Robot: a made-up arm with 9 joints. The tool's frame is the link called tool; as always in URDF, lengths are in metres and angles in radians.
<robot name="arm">
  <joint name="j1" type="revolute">
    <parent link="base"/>
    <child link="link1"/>
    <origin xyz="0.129 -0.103 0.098"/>
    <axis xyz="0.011 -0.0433 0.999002"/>
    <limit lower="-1.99" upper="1.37" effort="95" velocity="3"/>
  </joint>
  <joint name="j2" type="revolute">
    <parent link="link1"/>
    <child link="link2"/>
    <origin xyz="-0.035 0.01 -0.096"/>
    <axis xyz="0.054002 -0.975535 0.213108"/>
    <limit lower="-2.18" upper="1.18" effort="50" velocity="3"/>
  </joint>
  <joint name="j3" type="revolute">
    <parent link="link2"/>
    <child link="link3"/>
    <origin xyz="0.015 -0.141 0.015"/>
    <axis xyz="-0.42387 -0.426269 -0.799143"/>
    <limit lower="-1.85" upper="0.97" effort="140" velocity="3.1"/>
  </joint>
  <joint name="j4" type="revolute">
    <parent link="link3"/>
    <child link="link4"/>
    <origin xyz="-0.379 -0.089 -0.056"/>
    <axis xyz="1 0 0"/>
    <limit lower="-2.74" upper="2.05" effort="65" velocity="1.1"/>
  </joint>
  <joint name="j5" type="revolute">
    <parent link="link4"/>
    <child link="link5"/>
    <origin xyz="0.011 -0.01 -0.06"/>
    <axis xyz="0 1 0"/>
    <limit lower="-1.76" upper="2.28" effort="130" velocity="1.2"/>
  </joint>
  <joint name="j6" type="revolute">
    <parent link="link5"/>
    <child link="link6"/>
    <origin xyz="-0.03 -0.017 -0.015"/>
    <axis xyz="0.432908 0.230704 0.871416"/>
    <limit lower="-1.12" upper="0.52" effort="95" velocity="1.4"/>
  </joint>
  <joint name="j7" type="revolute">
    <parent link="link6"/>
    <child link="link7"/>
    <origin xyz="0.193 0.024 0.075"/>
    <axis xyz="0 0 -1"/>
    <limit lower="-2.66" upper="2.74" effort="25" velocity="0.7"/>
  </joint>
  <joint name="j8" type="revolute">
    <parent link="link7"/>
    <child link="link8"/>
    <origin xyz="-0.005 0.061 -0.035"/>
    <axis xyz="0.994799 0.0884 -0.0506"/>
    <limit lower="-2.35" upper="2.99" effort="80" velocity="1.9"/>
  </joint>
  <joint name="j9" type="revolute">
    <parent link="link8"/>
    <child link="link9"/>
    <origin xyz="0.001 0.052 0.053"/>
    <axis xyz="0 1 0"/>
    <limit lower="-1.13" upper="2.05" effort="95" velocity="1.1"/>
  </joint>
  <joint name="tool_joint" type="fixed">
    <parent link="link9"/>
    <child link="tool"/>
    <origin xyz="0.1 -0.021 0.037" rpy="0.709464 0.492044 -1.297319"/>
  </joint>
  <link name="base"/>
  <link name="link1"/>
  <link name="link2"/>
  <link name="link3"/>
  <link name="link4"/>
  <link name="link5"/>
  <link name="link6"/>
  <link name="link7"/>
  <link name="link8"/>
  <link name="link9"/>
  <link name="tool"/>
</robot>
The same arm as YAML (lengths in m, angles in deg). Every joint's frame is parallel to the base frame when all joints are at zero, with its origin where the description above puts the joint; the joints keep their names.
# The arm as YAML. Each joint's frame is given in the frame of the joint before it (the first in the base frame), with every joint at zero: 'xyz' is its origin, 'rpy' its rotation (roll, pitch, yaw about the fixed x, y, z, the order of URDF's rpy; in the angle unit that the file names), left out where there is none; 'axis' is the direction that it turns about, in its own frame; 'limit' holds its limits. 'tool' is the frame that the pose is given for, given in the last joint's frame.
units:
  length: m
  angle: deg
joints:
  - name: j1
    type: revolute
    origin:
      xyz: [0.129, -0.103, 0.098]
    axis: [0.011, -0.0433, 0.999002]
    limit:
      lower: -114.02
      upper: 78.5
  - name: j2
    type: revolute
    origin:
      xyz: [-0.035, 0.01, -0.096]
    axis: [0.054002, -0.975535, 0.213108]
    limit:
      lower: -124.9
      upper: 67.61
  - name: j3
    type: revolute
    origin:
      xyz: [0.015, -0.141, 0.015]
    axis: [-0.423903, -0.426303, -0.799107]
    limit:
      lower: -106.0
      upper: 55.58
  - name: j4
    type: revolute
    origin:
      xyz: [-0.379, -0.089, -0.056]
    axis: "+x"
    limit:
      lower: -156.99
      upper: 117.46
  - name: j5
    type: revolute
    origin:
      xyz: [0.011, -0.01, -0.06]
    axis: "+y"
    limit:
      lower: -100.84
      upper: 130.63
  - name: j6
    type: revolute
    origin:
      xyz: [-0.03, -0.017, -0.015]
    axis: [0.432908, 0.230704, 0.871416]
    limit:
      lower: -64.17
      upper: 29.79
  - name: j7
    type: revolute
    origin:
      xyz: [0.193, 0.024, 0.075]
    axis: "-z"
    limit:
      lower: -152.41
      upper: 156.99
  - name: j8
    type: revolute
    origin:
      xyz: [-0.005, 0.061, -0.035]
    axis: [0.994799, 0.0884, -0.0506]
    limit:
      lower: -134.65
      upper: 171.31
  - name: j9
    type: revolute
    origin:
      xyz: [0.001, 0.052, 0.053]
    axis: "+y"
    limit:
      lower: -64.74
      upper: 117.46
tool:
  origin:
    xyz: [0.1, -0.021, 0.037]
    rpy: [40.65, 28.19, -74.33]

